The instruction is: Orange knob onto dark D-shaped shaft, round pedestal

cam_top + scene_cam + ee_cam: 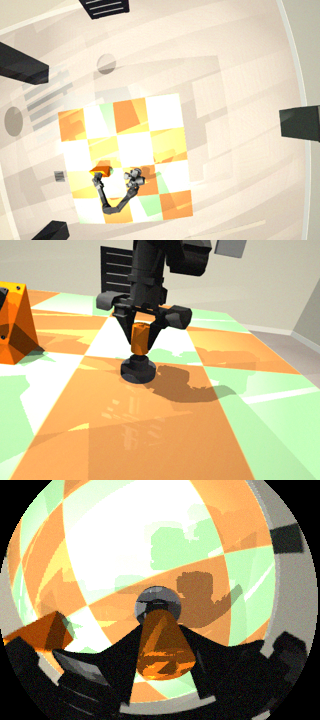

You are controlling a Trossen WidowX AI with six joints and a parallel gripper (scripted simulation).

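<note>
My gripper tip is 2 cm below the knob. The rest, counted from my gripper tip: pedestal 4 cm below.
</note>
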